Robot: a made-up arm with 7 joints.
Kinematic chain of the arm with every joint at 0, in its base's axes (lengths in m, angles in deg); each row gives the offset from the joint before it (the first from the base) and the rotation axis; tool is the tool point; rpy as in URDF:
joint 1: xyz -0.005 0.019 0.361 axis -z
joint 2: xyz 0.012 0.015 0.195 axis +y
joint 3: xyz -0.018 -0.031 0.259 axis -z
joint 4: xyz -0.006 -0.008 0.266 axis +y
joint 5: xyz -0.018 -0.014 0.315 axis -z
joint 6: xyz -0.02 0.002 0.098 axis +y
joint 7: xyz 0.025 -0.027 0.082 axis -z
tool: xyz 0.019 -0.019 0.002 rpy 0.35 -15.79 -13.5
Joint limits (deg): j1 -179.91..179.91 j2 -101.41..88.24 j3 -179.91..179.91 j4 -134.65..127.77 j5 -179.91..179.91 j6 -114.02..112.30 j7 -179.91..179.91
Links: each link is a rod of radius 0.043 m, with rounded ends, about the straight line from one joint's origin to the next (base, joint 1, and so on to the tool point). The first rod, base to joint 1, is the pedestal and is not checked.
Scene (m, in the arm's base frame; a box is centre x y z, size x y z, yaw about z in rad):
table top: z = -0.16
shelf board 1: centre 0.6 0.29 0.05 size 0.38 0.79 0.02 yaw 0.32
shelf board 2: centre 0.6 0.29 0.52 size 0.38 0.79 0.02 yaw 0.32
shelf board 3: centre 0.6 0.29 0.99 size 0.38 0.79 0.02 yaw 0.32
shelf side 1: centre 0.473 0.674 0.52 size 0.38 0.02 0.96 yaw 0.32
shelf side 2: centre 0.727 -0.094 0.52 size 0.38 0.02 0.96 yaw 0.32
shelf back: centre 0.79 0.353 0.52 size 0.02 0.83 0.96 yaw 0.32
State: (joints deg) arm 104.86 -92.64 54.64 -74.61 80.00 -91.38 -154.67
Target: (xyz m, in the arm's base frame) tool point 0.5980 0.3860 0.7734
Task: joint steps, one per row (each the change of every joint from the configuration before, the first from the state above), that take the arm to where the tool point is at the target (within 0.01 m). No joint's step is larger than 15 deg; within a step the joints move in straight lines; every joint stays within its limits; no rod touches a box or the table.
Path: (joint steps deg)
1: -9.63 2.07 -5.17 -13.56 -3.68 -2.70 -1.19
2: -9.63 2.07 -5.16 -13.57 -3.68 -2.70 -1.19
3: -9.64 2.06 -5.17 -13.56 -3.69 -2.71 -1.19
4: -0.26 4.00 12.71 -1.80 0.62 -1.39 -0.21
5: -0.26 3.99 12.71 -1.79 0.62 -1.40 -0.20
6: -0.26 3.99 12.70 -1.79 0.61 -1.39 -0.20
7: -0.26 4.00 12.71 -1.79 0.62 -1.39 -0.21
8: -0.26 3.99 12.71 -1.80 0.62 -1.40 -0.20
9: 9.59 0.50 -7.18 12.99 2.31 3.46 1.13
10: 9.60 0.50 -7.19 12.99 2.32 3.46 1.14
11: 9.60 0.49 -7.18 12.99 2.32 3.46 1.13
12: 9.59 0.50 -7.18 12.99 2.32 3.45 1.14

